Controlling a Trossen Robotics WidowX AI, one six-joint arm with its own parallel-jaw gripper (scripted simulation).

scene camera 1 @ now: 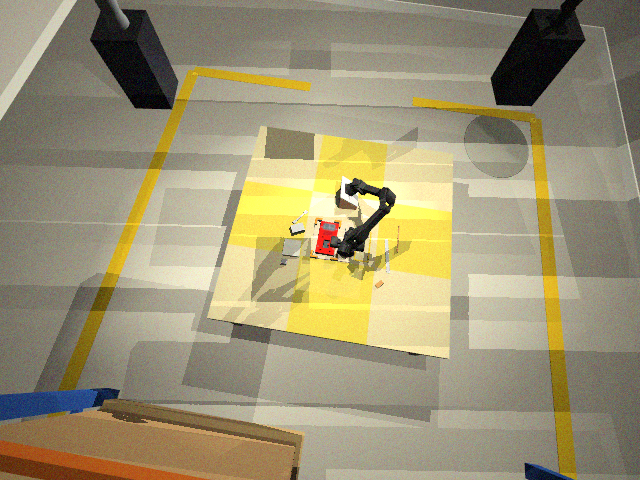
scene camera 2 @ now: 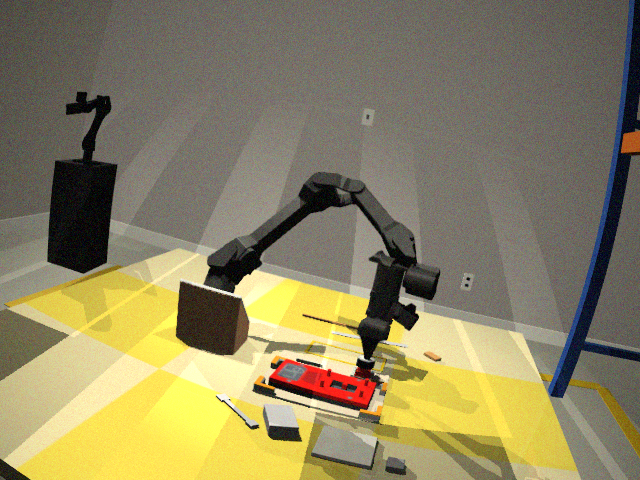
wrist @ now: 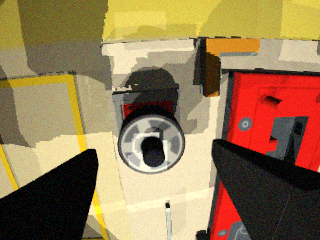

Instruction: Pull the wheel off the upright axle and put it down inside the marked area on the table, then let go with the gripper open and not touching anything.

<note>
My gripper [scene camera 2: 369, 354] is open, holding nothing. Further things: a red fixture plate [scene camera 2: 311, 382] and a wheel [wrist: 148, 120].
My gripper shows as well in the wrist view [wrist: 155, 152].
</note>
